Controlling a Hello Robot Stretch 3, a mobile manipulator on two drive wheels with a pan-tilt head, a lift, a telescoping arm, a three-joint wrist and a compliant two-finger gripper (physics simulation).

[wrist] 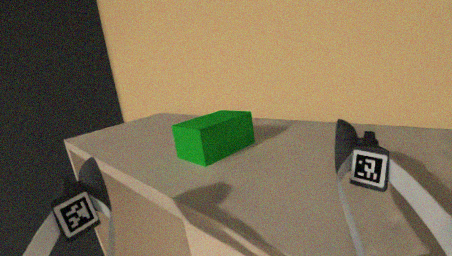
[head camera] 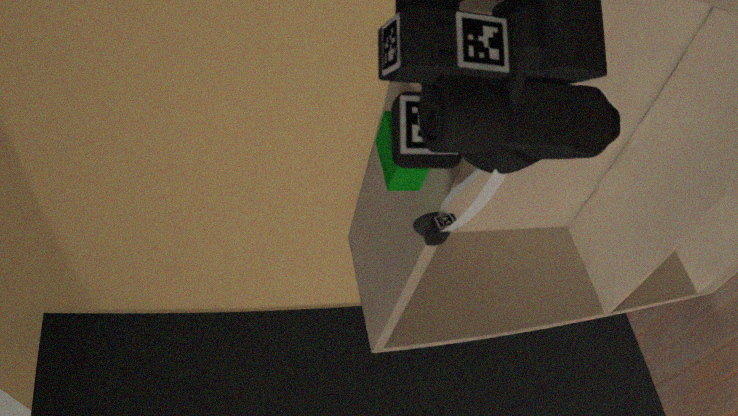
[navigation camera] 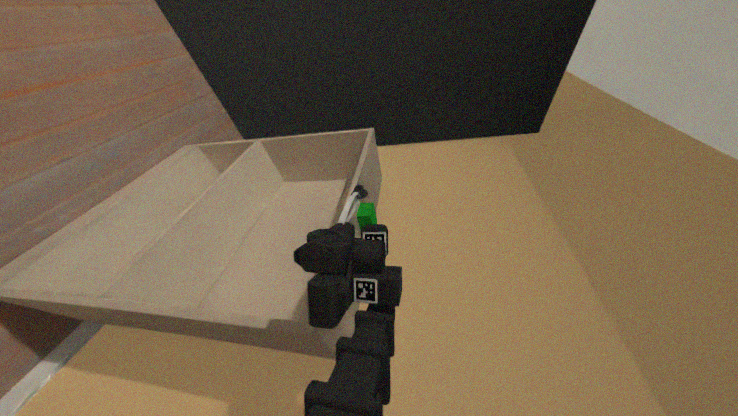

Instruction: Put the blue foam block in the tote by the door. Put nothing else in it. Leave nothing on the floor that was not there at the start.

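Places are measured from the robot's base along level axes (x ahead, y left, z up), in centimetres.
Pixels of known places: gripper, between the fingertips: (navigation camera: 362, 226).
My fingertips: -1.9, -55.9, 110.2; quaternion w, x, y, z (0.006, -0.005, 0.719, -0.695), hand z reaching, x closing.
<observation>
For each thing: its top centre in the pictures, then the offset to it from my fingertips, as dx, dy, dz. "*": a spot on its surface instead. Level surfaces: height alone.
- green block, centre of its top: (head camera: 386, 150) (navigation camera: 374, 218) +0.6, -13.7, +0.3
- pale shelf unit, a spot on its surface: (head camera: 377, 268) (navigation camera: 372, 167) * +20.6, -33.4, -4.2
- wooden floor, height of its surface: dz -110.2
- white surface, height of its surface: dz +133.5
The blue foam block and the tote do not show in these views. A green block (head camera: 408, 179) (navigation camera: 366, 212) (wrist: 215, 137) lies on the top board of a pale shelf unit (head camera: 377, 268) (navigation camera: 373, 170) (wrist: 300, 165), near one end. My gripper (wrist: 220, 158) is open and empty. In the wrist view its fingers stand wide apart, one low on the left beside the unit's front edge and one on the right over the top board. The green block shows beyond and between them, apart from both. In the head view the wrist hides part of the block and one finger.
A tan wall (head camera: 206, 155) (navigation camera: 465, 258) (wrist: 280, 55) stands behind the shelf unit. A large black panel (head camera: 206, 361) (navigation camera: 377, 67) (wrist: 50, 75) stands past its end. The unit's open compartments face a wooden floor (head camera: 687, 351) (navigation camera: 103, 93). A white surface (navigation camera: 666, 67) shows at the upper right.
</observation>
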